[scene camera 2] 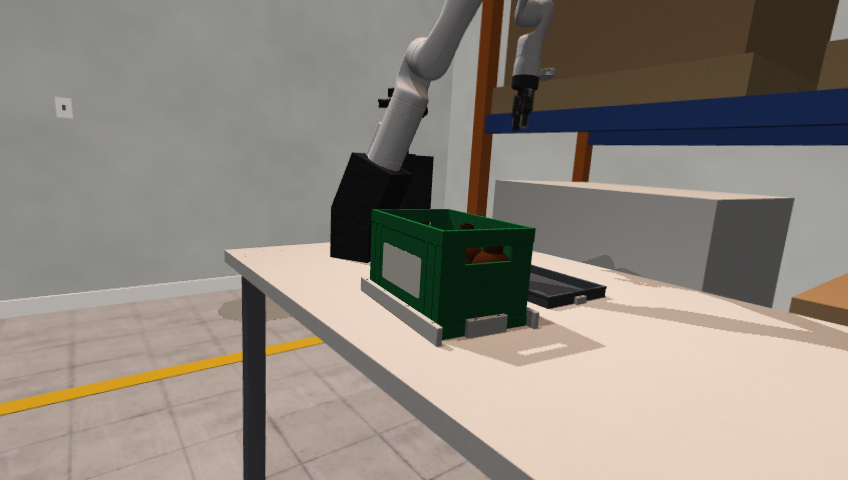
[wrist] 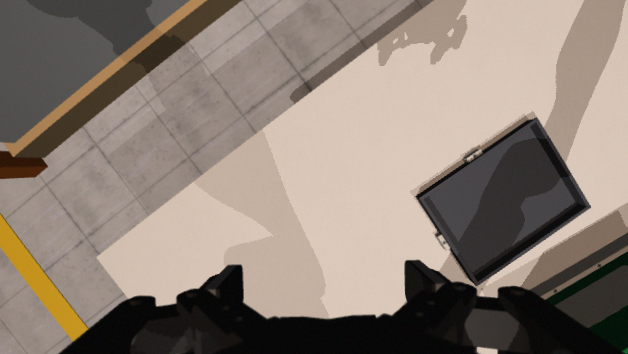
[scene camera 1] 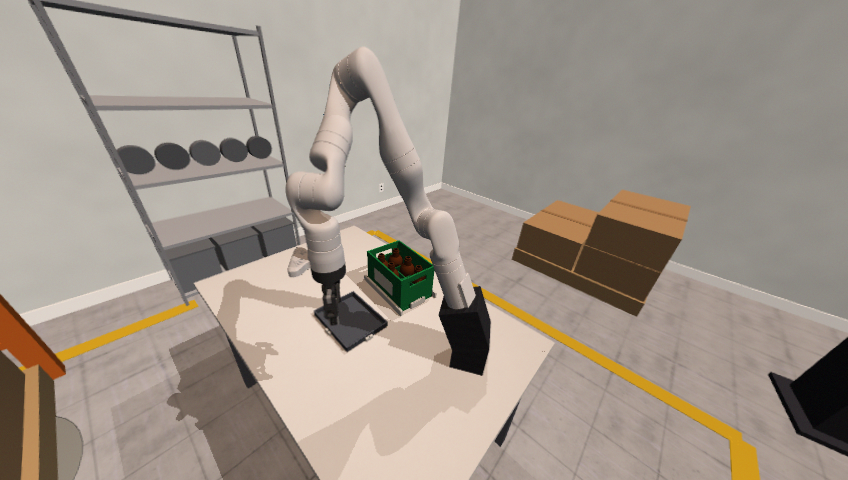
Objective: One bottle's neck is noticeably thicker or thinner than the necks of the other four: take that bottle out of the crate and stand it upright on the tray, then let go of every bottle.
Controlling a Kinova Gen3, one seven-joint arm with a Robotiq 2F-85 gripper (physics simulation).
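Frame: origin at the arm's base, x right, y ahead, z up, level; metres.
Seen in the pictures: gripper, fingertip midpoint: (scene camera 2: 519,129) (wrist: 323,280) (scene camera 1: 335,310); arm's base at its link origin: (scene camera 2: 383,163) (scene camera 1: 460,299).
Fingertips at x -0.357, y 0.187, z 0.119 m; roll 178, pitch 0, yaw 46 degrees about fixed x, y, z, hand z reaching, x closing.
Offsets run from my fingertips to a thing's middle. Level surfaces: height alone.
A green crate @(dx +0.532, dy +0.197, dz -0.295 m) (scene camera 1: 416,292) (scene camera 2: 483,291) (wrist: 614,327) stands on the table with several brown bottles (scene camera 1: 407,265) (scene camera 2: 490,256) inside. The bottles stand upright. Their necks are too small in view to tell which differs. A dark, shallow tray @(dx +0.245, dy +0.230, dz -0.370 m) (scene camera 1: 364,327) (scene camera 2: 564,287) (wrist: 552,202) lies beside the crate, with no bottle on it. My gripper (scene camera 1: 333,320) (scene camera 2: 520,126) (wrist: 323,280) is open and empty, pointing down. It is raised high above the table, off to the side of the tray and crate in the wrist view. The bottles do not show in the wrist view.
Low grey guide blocks (scene camera 1: 418,303) (scene camera 2: 486,325) stand around the crate's foot. The black robot base (scene camera 1: 467,336) (scene camera 2: 368,208) stands on the table @(dz -0.383 m) (scene camera 1: 333,410) (scene camera 2: 654,380) (wrist: 350,165) near the crate. A shelf rack (scene camera 1: 217,23) and cardboard boxes (scene camera 1: 630,255) stand beyond the table.
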